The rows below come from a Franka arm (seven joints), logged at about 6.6 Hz.
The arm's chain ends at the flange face. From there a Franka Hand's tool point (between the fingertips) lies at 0.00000 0.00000 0.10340 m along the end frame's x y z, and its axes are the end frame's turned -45 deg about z.
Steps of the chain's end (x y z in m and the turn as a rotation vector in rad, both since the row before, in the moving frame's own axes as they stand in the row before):
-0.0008 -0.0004 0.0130 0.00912 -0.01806 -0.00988
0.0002 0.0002 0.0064 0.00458 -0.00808 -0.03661
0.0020 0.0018 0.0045 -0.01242 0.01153 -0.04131
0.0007 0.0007 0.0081 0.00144 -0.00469 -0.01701
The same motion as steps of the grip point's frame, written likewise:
-0.0009 -0.0028 0.0130 0.01922 -0.00632 -0.00988
-0.0003 -0.0006 0.0064 0.00895 -0.00247 -0.03661
0.0001 0.0044 0.0045 -0.01694 -0.00063 -0.04131
-0.0002 0.0005 0.0081 0.00433 -0.00230 -0.01701

